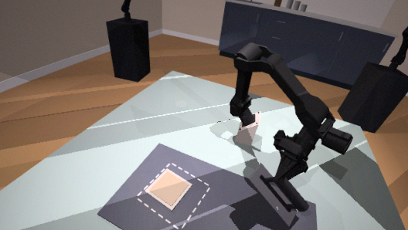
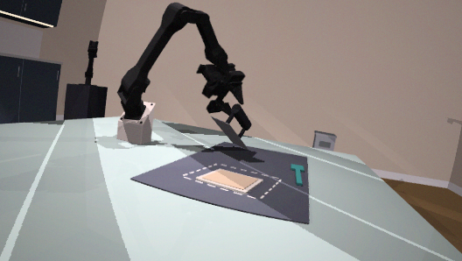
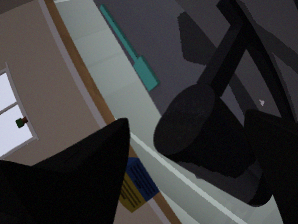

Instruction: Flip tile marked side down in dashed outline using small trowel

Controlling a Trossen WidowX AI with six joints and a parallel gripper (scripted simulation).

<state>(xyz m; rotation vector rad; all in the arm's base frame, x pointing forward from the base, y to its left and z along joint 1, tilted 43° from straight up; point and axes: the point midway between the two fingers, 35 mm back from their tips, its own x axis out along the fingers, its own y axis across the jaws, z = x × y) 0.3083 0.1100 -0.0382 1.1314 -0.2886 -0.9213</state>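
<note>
Now: gripper tip 10 mm past the trowel, 10 mm to the right of it and 40 mm above it. From my gripper tip the other things lie so: dark mat (70 mm ahead, 150 mm to the right, 160 mm below); then teal t-shaped piece (210 mm ahead, 150 mm to the right, 140 mm below); then square peach tile (40 mm ahead, 320 mm to the right, 140 mm below).
</note>
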